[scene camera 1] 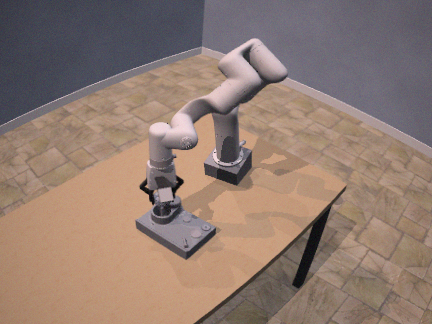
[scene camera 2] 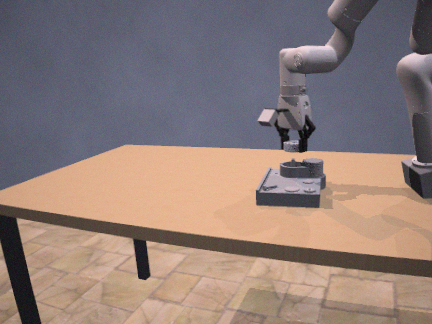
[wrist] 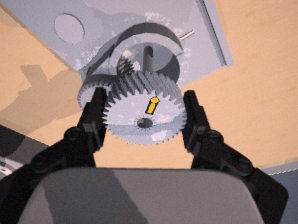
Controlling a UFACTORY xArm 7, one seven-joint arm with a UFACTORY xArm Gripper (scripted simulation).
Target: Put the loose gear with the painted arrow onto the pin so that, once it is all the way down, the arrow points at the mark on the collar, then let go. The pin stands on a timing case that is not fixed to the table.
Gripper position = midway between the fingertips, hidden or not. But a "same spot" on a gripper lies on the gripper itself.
my gripper: scene camera 1; scene camera 2; wrist 145, 101
timing case: scene camera 1 168, 231; scene camera 2; wrist
same spot on my gripper: (scene camera 1: 163, 176) = (scene camera 2: 288, 109)
same spot on timing case: (scene camera 2: 292, 173) = (wrist: 124, 34)
